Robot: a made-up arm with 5 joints. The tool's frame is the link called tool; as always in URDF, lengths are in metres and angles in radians. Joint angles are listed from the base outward. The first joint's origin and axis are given. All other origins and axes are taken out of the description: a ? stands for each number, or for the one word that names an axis. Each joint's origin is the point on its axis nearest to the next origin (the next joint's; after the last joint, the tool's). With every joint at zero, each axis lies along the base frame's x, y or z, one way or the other. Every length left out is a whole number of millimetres.
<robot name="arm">
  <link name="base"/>
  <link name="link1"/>
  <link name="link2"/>
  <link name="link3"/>
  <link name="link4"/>
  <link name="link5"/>
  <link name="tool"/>
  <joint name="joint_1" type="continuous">
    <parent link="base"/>
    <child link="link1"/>
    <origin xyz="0 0 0.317" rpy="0 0 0"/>
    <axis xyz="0 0 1"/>
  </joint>
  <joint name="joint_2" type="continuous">
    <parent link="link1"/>
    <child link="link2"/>
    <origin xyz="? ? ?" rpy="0 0 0"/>
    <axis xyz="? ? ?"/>
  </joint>
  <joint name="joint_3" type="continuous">
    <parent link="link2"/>
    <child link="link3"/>
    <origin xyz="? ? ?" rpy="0 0 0"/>
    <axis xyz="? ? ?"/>
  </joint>
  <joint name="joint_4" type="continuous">
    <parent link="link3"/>
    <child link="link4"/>
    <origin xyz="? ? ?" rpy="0 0 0"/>
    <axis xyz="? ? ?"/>
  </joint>
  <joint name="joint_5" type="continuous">
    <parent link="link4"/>
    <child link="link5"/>
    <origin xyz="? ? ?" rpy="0 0 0"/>
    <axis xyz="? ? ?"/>
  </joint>
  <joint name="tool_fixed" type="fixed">
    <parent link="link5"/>
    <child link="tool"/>
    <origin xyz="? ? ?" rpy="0 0 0"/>
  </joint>
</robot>
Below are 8 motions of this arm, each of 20 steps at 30 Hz.
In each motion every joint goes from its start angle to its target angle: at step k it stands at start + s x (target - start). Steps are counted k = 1, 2, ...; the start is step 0. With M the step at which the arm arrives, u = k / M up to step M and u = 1 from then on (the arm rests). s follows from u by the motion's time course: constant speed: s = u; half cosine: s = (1 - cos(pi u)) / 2; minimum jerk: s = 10 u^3 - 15 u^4 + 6 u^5.
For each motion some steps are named. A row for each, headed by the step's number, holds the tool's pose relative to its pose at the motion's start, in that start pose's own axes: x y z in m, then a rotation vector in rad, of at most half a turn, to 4 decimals.
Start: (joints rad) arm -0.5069 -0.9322 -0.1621 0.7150 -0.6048
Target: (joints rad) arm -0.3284 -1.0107 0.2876 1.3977 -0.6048
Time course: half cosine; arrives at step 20
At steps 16, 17, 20:
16: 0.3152 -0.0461 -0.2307 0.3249 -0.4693 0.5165
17: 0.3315 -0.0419 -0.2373 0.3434 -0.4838 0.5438
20: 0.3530 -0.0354 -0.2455 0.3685 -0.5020 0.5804

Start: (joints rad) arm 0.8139 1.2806 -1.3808 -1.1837 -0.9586
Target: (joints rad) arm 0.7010 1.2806 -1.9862 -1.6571 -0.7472
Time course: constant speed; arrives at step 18
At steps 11, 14, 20:
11: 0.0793 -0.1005 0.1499 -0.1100 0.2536 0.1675
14: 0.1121 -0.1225 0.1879 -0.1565 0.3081 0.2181
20: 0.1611 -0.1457 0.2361 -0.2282 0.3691 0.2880

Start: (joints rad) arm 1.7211 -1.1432 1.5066 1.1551 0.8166
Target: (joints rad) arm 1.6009 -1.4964 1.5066 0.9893 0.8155
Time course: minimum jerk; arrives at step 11
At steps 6, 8, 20:
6: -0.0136 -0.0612 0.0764 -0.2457 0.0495 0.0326
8: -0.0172 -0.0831 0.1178 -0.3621 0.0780 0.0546
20: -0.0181 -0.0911 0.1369 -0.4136 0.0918 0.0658

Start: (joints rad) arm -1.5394 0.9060 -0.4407 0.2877 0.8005
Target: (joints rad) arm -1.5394 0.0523 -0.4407 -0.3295 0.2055
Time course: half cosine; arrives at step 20
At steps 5, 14, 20:
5: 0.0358 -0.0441 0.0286 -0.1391 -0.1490 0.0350
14: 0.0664 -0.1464 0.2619 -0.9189 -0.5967 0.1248
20: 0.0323 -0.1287 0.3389 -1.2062 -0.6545 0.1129

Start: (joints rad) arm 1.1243 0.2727 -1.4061 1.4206 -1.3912
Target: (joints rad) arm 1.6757 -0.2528 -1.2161 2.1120 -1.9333
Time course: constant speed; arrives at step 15
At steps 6, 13, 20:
6: -0.0457 -0.1228 0.0834 -0.1598 -0.0319 0.2529
13: -0.0228 -0.2695 0.2428 -0.2929 -0.0009 0.6465
20: 0.0020 -0.3054 0.2931 -0.3123 0.0170 0.7736

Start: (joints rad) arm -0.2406 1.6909 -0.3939 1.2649 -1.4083
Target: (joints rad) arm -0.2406 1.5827 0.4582 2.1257 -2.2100
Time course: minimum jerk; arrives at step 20
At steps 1, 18, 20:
1: 0.0004 -0.0008 -0.0004 -0.0002 -0.0009 0.0019
18: 0.6594 -0.2486 -0.1802 -0.0617 -0.7587 1.6138
20: 0.6653 -0.2459 -0.1804 -0.0609 -0.7661 1.6268

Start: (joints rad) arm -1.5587 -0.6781 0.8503 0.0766 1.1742
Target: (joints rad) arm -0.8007 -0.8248 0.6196 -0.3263 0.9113
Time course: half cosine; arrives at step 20
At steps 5, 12, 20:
5: 0.0159 -0.0257 0.0095 0.0264 -0.0226 0.1136
12: 0.0953 -0.0985 0.0246 0.1443 -0.1537 0.4904
20: 0.1622 -0.1285 0.0229 0.2446 -0.2899 0.7191

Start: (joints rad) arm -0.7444 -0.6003 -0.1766 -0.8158 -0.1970
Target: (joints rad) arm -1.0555 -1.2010 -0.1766 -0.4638 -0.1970
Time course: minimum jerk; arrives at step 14
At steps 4, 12, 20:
4: 0.0007 0.0047 0.0020 -0.0170 0.0595 -0.0165
12: -0.0102 0.0075 0.0156 -0.1244 0.3958 -0.0887
20: -0.0109 0.0070 0.0162 -0.1276 0.4050 -0.0901

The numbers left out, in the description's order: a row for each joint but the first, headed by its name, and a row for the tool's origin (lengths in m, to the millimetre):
joint_2: xyz -0.131 0.113 0, axis 1 0 0
joint_3: xyz 0 0.251 -0.101, axis 0 -1 0
joint_4: xyz 0.095 0 -0.043, axis 1 0 0
joint_5: xyz 0 -0.324 -0.112, axis 0 0 -1
tool: xyz -0.222 -0.087 0

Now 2 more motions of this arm.
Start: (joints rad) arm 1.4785 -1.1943 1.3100 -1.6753 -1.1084
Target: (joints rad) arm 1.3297 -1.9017 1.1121 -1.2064 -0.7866
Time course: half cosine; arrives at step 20
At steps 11, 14, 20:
11: 0.0815 0.0036 -0.0868 -0.2547 -0.3047 0.0264
14: 0.1237 -0.0075 -0.1146 -0.3251 -0.4135 0.0644
20: 0.1689 -0.0212 -0.1366 -0.3806 -0.5111 0.1132

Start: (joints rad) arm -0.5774 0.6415 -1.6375 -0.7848 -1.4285
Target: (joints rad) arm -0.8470 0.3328 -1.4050 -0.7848 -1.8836
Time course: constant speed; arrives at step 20
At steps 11, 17, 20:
11: -0.0475 0.0241 -0.0245 -0.0237 -0.1268 -0.0153
17: -0.0674 0.0407 -0.0396 -0.0378 -0.1897 -0.0220
20: -0.0757 0.0497 -0.0474 -0.0447 -0.2196 -0.0248

